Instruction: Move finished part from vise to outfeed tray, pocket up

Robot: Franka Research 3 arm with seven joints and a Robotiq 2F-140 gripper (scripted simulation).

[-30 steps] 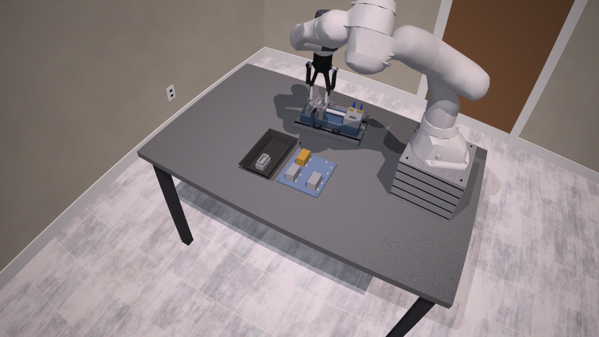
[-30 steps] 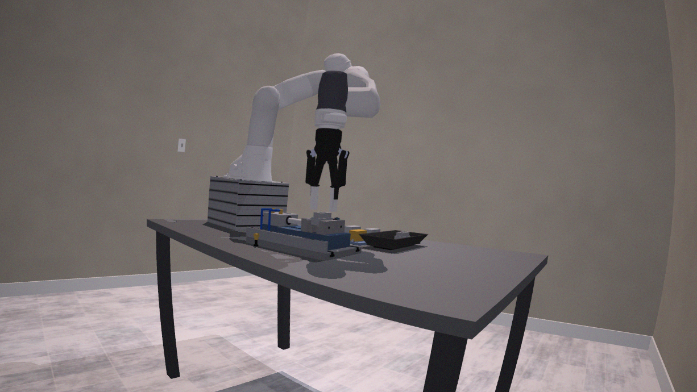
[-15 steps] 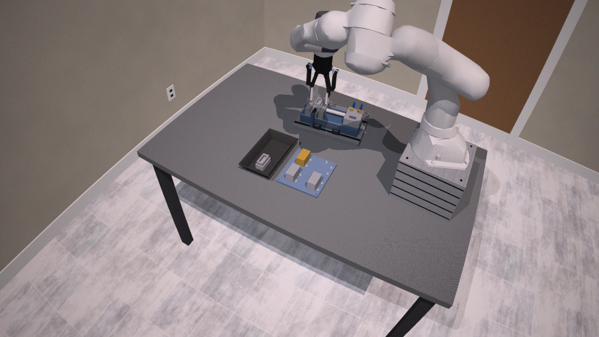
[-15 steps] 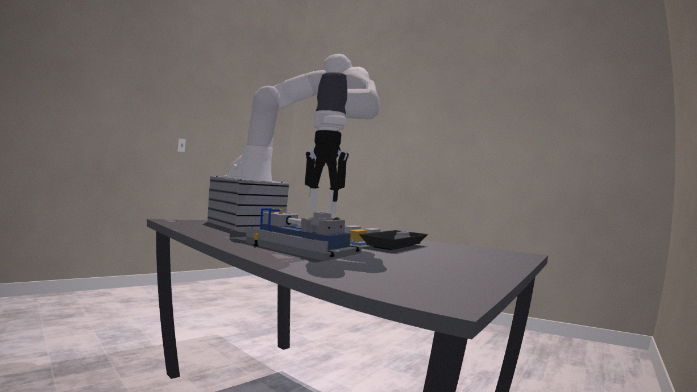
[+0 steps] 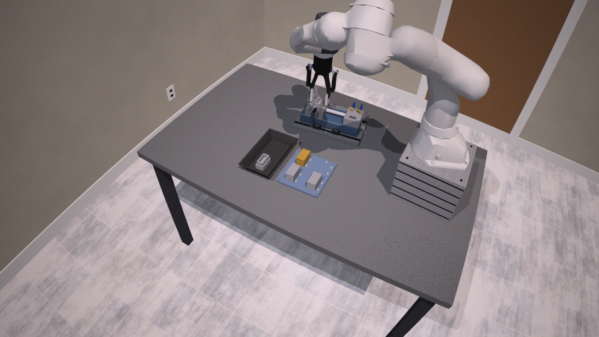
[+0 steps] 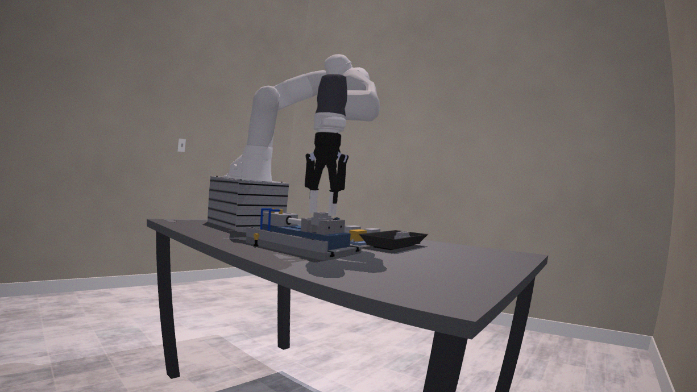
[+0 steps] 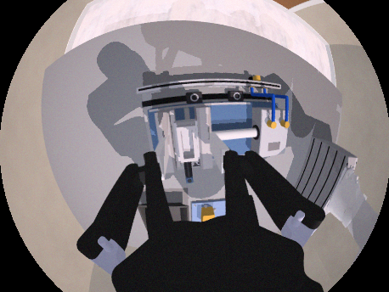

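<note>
Right now my hand is 10 cm above the blue vise, 6 cm past it and 1 cm to the right of it. The rest, counted from my hand: yellow block (27 cm to the left, 11 cm below, 1 cm behind); then grey rail (10 cm below, 9 cm to the right, 7 cm behind); then blue plate (32 cm to the left, 14 cm below, 4 cm behind).
</note>
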